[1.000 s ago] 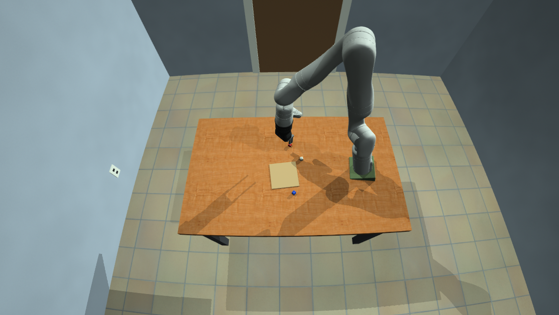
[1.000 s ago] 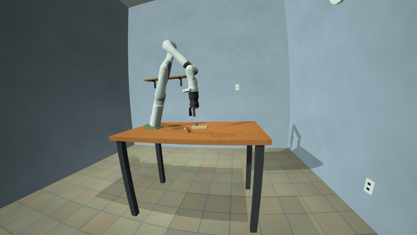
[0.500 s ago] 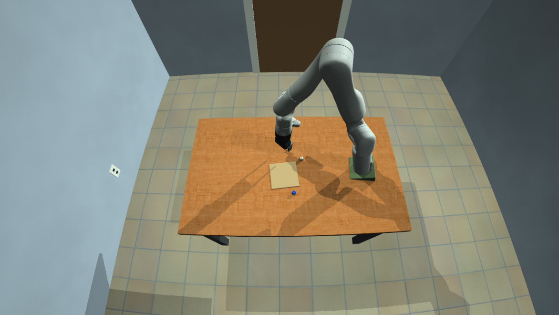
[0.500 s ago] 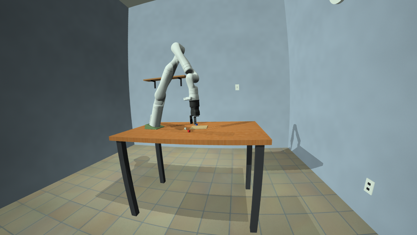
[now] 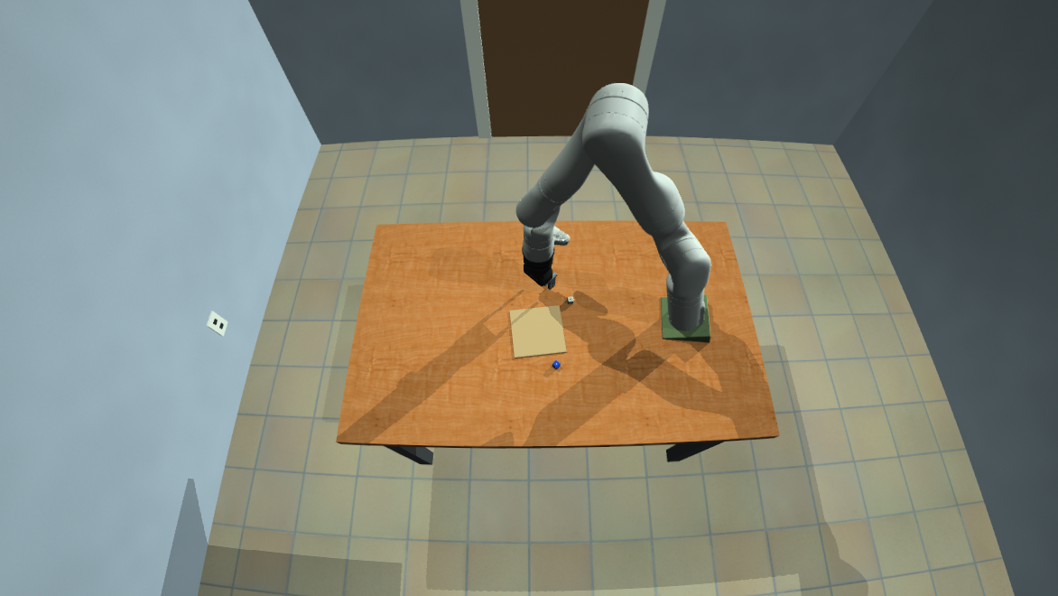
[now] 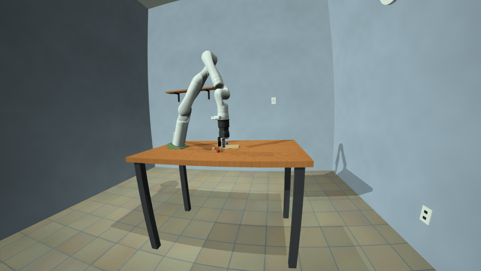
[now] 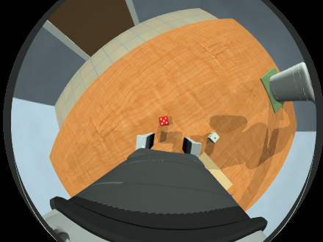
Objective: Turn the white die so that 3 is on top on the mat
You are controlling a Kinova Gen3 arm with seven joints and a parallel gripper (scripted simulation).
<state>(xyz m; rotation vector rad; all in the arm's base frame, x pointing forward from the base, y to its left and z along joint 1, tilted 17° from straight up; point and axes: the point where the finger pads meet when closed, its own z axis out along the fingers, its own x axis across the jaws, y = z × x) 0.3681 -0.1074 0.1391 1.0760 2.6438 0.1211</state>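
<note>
The red die is 4 cm below my hand, 3 cm to the right of it and 1 cm behind it. Also, from my hand: blue die (24 cm to the left, 4 cm below, 3 cm behind); then tan mat (14 cm to the left, 4 cm below, 2 cm ahead); then white die (7 cm behind, 5 cm to the left, 4 cm below).
</note>
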